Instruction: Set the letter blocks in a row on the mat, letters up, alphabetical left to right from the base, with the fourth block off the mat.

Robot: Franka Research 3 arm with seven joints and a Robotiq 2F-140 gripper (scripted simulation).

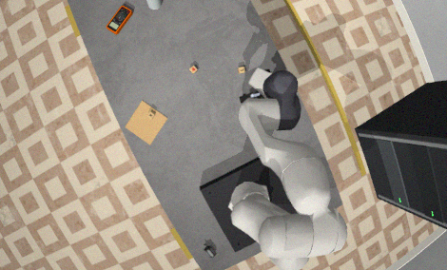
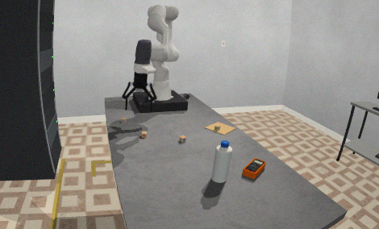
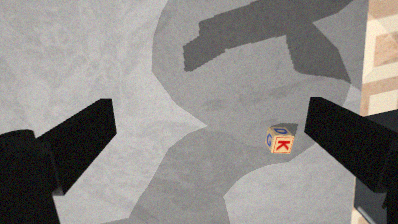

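The red k block lies 10 cm below my hand, 10 cm behind it and 8 cm to the right of it. Round my hand: white bottle 61 cm ahead, 21 cm to the left, 3 cm below; tan mat 48 cm to the left, 12 cm ahead, 11 cm below.
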